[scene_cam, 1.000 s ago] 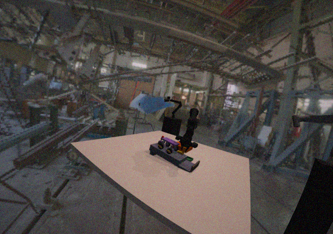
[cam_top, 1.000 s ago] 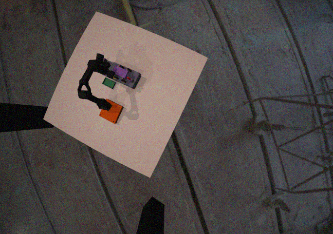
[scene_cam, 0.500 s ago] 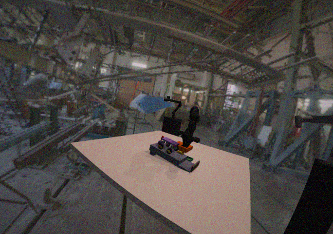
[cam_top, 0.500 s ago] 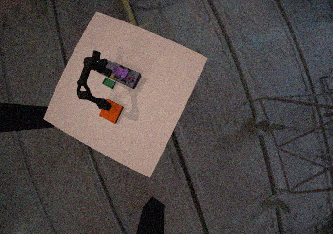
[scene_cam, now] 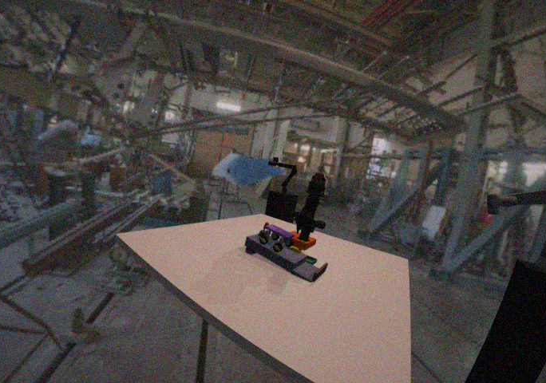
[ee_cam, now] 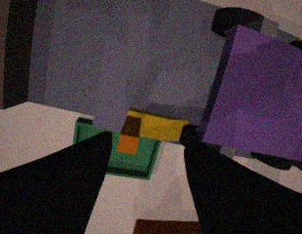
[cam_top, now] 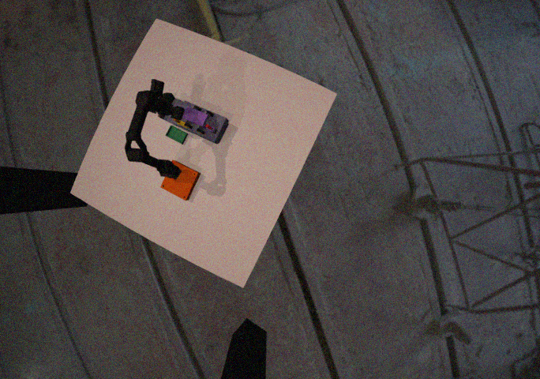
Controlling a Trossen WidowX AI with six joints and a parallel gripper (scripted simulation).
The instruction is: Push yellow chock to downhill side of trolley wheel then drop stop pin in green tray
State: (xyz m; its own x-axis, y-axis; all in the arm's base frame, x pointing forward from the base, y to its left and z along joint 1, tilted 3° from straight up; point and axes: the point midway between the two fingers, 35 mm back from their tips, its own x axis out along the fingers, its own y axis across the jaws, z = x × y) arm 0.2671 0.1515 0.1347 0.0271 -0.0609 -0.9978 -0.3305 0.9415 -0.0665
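Right now my gripper tip is 6 cm short of the red-headed stop pin, 20 cm to the left of it and 3 cm above it. The rest, counted from my gripper tip: grey-purple ramp: 6 cm ahead, 9 cm to the right, 11 cm below; then trolley: 6 cm ahead, 10 cm to the right, 4 cm below; then yellow chock: 1 cm behind, 2 cm to the right, 7 cm below.
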